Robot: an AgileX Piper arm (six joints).
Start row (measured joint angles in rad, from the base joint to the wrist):
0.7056, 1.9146, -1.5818, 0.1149, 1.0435, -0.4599
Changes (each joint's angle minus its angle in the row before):
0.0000, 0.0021, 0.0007, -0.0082, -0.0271, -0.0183
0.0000, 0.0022, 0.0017, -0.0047, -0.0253, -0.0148
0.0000, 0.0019, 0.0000, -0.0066, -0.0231, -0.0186
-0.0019, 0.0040, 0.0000, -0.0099, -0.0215, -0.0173
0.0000, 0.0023, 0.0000, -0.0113, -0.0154, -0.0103
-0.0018, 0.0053, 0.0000, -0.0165, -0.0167, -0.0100
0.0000, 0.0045, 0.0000, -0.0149, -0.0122, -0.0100
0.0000, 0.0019, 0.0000, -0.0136, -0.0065, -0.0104
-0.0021, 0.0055, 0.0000, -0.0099, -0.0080, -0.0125
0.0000, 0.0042, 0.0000, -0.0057, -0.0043, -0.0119
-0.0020, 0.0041, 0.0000, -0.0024, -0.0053, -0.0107
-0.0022, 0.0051, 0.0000, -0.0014, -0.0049, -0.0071
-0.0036, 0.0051, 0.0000, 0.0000, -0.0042, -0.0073
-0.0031, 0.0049, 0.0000, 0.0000, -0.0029, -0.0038
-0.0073, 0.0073, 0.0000, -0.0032, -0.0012, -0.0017
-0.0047, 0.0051, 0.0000, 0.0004, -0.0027, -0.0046
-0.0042, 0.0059, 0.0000, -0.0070, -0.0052, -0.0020
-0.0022, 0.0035, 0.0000, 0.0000, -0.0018, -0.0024
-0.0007, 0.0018, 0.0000, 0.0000, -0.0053, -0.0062
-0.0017, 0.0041, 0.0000, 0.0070, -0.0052, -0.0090
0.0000, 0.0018, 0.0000, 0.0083, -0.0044, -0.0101
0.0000, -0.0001, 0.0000, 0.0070, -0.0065, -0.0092
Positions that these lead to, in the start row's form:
0.7056, 1.9167, -1.5811, 0.1067, 1.0164, -0.4782
0.7056, 1.9189, -1.5794, 0.1020, 0.9911, -0.4930
0.7056, 1.9208, -1.5794, 0.0954, 0.9680, -0.5116
0.7037, 1.9248, -1.5794, 0.0855, 0.9465, -0.5289
0.7037, 1.9271, -1.5794, 0.0742, 0.9311, -0.5392
0.7019, 1.9324, -1.5794, 0.0577, 0.9144, -0.5492
0.7019, 1.9369, -1.5794, 0.0428, 0.9022, -0.5592
0.7019, 1.9388, -1.5794, 0.0292, 0.8957, -0.5696
0.6998, 1.9443, -1.5794, 0.0193, 0.8877, -0.5821
0.6998, 1.9485, -1.5794, 0.0136, 0.8834, -0.5940
0.6978, 1.9526, -1.5794, 0.0112, 0.8781, -0.6047
0.6956, 1.9577, -1.5794, 0.0098, 0.8732, -0.6118
0.6920, 1.9628, -1.5794, 0.0098, 0.8690, -0.6191
0.6889, 1.9677, -1.5794, 0.0098, 0.8661, -0.6229
0.6816, 1.9750, -1.5794, 0.0066, 0.8649, -0.6246
0.6769, 1.9801, -1.5794, 0.0070, 0.8622, -0.6292
0.6727, 1.9860, -1.5794, 0.0000, 0.8570, -0.6312
0.6705, 1.9895, -1.5794, 0.0000, 0.8552, -0.6336
0.6698, 1.9913, -1.5794, 0.0000, 0.8499, -0.6398
0.6681, 1.9954, -1.5794, 0.0070, 0.8447, -0.6488
0.6681, 1.9972, -1.5794, 0.0153, 0.8403, -0.6589
0.6681, 1.9971, -1.5794, 0.0223, 0.8338, -0.6681

